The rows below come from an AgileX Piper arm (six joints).
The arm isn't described. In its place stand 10 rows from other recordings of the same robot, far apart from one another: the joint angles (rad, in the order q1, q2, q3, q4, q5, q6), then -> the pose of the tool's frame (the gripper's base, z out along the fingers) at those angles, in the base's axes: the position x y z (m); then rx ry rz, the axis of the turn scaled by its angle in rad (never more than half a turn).
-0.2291, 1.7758, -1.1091, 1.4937, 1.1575, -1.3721 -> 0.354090, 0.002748, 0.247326, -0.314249, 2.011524, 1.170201
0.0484, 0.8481, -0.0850, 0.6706, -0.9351, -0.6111 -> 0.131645, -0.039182, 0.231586, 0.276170, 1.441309, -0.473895
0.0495, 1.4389, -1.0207, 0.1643, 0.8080, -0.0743 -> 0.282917, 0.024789, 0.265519, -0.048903, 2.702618, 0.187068
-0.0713, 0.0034, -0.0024, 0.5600, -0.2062, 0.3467 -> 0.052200, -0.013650, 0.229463, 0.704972, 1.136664, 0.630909
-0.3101, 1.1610, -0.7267, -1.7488, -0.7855, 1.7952 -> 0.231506, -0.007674, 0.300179, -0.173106, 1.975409, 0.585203
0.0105, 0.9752, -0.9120, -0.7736, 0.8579, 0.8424 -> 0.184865, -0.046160, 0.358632, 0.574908, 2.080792, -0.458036
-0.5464, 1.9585, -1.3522, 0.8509, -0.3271, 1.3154 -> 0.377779, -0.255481, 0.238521, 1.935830, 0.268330, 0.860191
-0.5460, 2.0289, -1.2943, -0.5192, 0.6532, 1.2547 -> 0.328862, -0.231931, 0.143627, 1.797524, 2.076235, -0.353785
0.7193, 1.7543, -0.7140, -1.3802, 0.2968, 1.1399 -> 0.242096, 0.177298, 0.128071, -1.061590, 2.294022, -0.184263
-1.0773, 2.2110, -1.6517, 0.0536, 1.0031, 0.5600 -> 0.212867, -0.387068, 0.141475, 2.245256, 2.045245, 0.031222
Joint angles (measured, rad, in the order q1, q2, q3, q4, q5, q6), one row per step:
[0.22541 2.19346 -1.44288 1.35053 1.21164 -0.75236]
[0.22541 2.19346 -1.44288 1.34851 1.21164 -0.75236]
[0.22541 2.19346 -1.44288 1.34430 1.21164 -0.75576]
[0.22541 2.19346 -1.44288 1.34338 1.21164 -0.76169]
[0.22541 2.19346 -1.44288 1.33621 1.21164 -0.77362]
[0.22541 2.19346 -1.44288 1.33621 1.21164 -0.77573]
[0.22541 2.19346 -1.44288 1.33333 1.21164 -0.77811]
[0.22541 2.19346 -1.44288 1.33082 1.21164 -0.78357]
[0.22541 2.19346 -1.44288 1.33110 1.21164 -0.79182]
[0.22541 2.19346 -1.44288 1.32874 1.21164 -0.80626]
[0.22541 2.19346 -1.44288 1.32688 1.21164 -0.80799]
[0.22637 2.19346 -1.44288 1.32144 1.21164 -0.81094]
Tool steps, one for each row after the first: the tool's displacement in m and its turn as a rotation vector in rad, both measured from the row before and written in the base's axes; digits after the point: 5 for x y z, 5 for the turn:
[-0.00009 -0.00006 -0.00013 -0.00155 -0.00036 0.00124]
[-0.00019 -0.00013 -0.00028 -0.00303 -0.00388 0.00389]
[-0.00004 -0.00003 -0.00006 -0.00035 -0.00563 0.00283]
[-0.00033 -0.00022 -0.00047 -0.00476 -0.01225 0.00901]
[0.00000 0.00000 0.00000 0.00014 -0.00194 0.00082]
[-0.00013 -0.00009 -0.00019 -0.00206 -0.00269 0.00270]
[-0.00011 -0.00008 -0.00016 -0.00157 -0.00545 0.00368]
[0.00001 0.00001 0.00002 0.00077 -0.00752 0.00306]
[-0.00011 -0.00007 -0.00015 -0.00084 -0.01366 0.00712]
[-0.00008 -0.00006 -0.00012 -0.00131 -0.00191 0.00183]
[-0.00041 0.00020 -0.00035 -0.00397 -0.00366 0.00548]

